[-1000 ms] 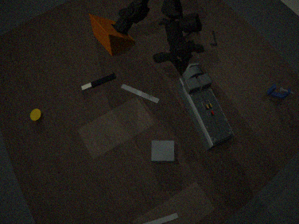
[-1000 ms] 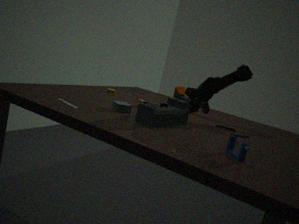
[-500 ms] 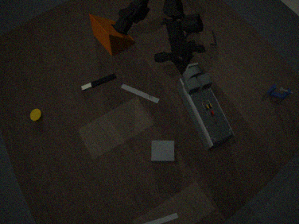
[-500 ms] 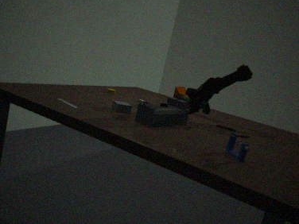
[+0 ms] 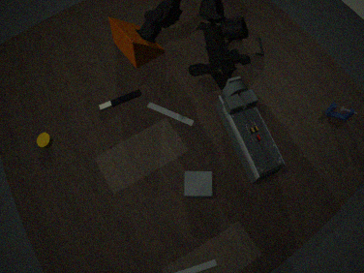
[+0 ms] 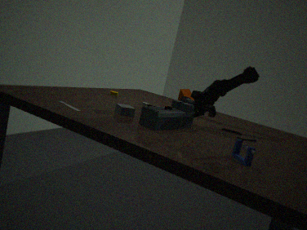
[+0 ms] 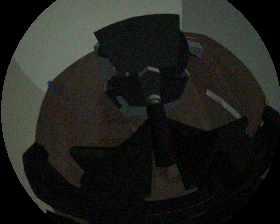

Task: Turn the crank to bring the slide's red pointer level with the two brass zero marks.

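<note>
Right now my gripper tip is 19 cm short of the red pointer, 3 cm to the left of it and 5 cm below it. Also, from my gripper tip: grey block: 20 cm ahead, 22 cm to the right, 2 cm below; yellow disc: 15 cm behind, 57 cm to the right, 3 cm below; black-and-white marker: 15 cm behind, 31 cm to the right, 3 cm below.
</note>
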